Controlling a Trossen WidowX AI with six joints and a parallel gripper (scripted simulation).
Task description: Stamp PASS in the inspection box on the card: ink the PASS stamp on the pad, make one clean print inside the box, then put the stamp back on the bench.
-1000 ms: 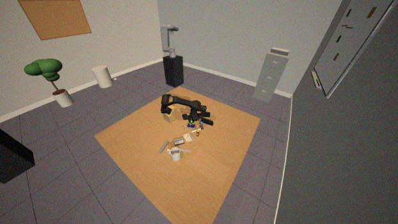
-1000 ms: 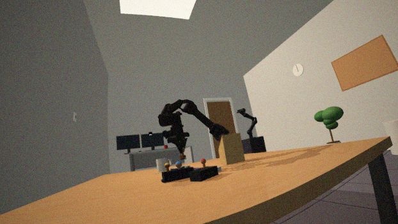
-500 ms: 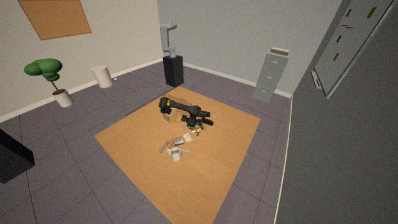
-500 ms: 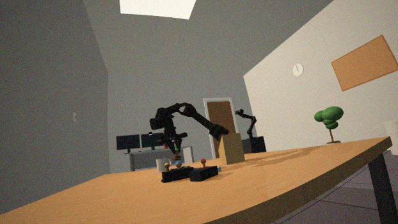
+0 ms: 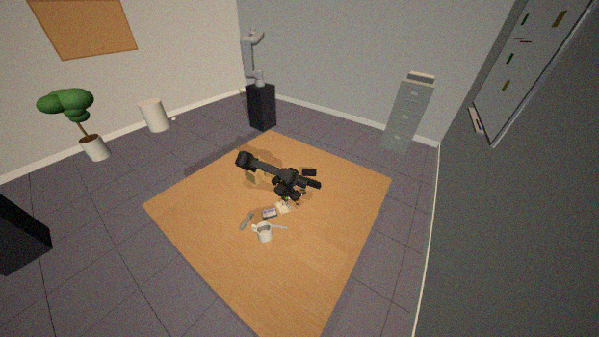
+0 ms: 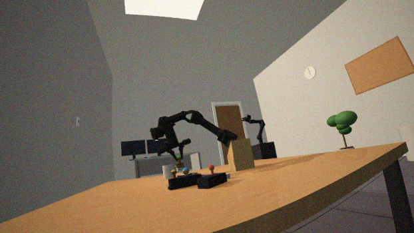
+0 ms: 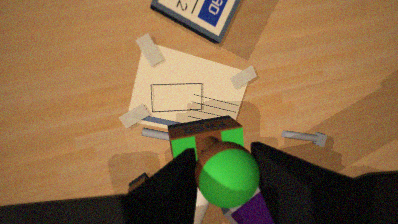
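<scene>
The cream card is 110 mm below my gripper tip and 10 mm to the right of it. Also, from my gripper tip: purple ink pad: 120 mm to the left, 100 mm below, 70 mm behind; green-knobbed pass stamp: 20 mm below; white cylinder: 140 mm to the left, 100 mm below, 30 mm ahead.
</scene>
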